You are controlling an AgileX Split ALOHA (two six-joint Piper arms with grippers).
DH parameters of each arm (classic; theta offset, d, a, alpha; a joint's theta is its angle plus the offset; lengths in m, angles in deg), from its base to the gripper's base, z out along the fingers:
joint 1: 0 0.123 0 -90
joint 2: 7.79 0 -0.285 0
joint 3: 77.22 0 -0.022 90
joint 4: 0 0.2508 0 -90
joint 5: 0 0 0.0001 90
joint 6: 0 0.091 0 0
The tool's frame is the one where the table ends.
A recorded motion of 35 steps. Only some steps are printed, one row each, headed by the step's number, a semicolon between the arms.
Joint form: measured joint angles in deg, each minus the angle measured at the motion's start. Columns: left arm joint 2, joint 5, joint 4, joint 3, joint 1, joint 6; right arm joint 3, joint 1, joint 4, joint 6, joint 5, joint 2.
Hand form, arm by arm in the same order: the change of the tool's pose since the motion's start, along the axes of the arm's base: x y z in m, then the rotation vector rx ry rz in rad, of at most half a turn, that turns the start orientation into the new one. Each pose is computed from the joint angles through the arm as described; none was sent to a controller.
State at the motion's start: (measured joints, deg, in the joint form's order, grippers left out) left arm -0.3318 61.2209 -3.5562 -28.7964 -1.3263 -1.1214; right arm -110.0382 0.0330 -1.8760 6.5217 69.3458 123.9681
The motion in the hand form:
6: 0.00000 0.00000 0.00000 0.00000 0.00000 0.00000; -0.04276 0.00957 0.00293 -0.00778 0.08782 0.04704
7: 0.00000 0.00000 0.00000 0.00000 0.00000 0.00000; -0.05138 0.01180 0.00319 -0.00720 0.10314 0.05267
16: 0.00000 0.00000 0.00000 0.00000 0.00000 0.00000; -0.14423 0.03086 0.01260 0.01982 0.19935 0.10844
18: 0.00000 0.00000 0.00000 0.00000 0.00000 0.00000; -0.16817 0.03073 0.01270 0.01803 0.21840 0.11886
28: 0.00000 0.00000 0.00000 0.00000 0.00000 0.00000; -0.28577 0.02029 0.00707 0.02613 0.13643 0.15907
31: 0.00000 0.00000 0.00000 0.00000 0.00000 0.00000; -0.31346 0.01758 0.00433 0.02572 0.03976 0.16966
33: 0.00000 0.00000 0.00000 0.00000 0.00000 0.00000; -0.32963 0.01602 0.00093 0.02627 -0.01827 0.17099
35: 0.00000 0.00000 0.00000 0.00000 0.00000 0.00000; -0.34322 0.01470 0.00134 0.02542 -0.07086 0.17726
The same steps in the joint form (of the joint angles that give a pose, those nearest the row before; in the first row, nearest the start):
6: 0.00 0.00 0.00 0.00 0.00 0.00; 13.06 1.36 -0.17 -1.33 0.20 -8.27
7: 0.00 0.00 0.00 0.00 0.00 0.00; 15.51 1.69 -0.12 -1.33 0.20 -9.84
16: 0.00 0.00 0.00 0.00 0.00 0.00; 38.14 5.10 1.88 -1.61 0.14 -26.95
18: 0.00 0.00 0.00 0.00 0.00 0.00; 43.52 5.50 1.88 -1.83 0.14 -31.24
28: 0.00 0.00 0.00 0.00 0.00 0.00; 69.18 5.50 2.54 -4.28 -4.84 -56.65
31: 0.00 0.00 0.00 0.00 0.00 0.00; 75.22 5.50 2.54 -4.84 -8.06 -65.00
33: 0.00 0.00 0.00 0.00 0.00 0.00; 78.79 5.50 2.55 -4.89 -9.81 -70.14
35: 0.00 0.00 0.00 0.00 0.00 0.00; 80.94 5.50 2.55 -5.23 -10.16 -74.96

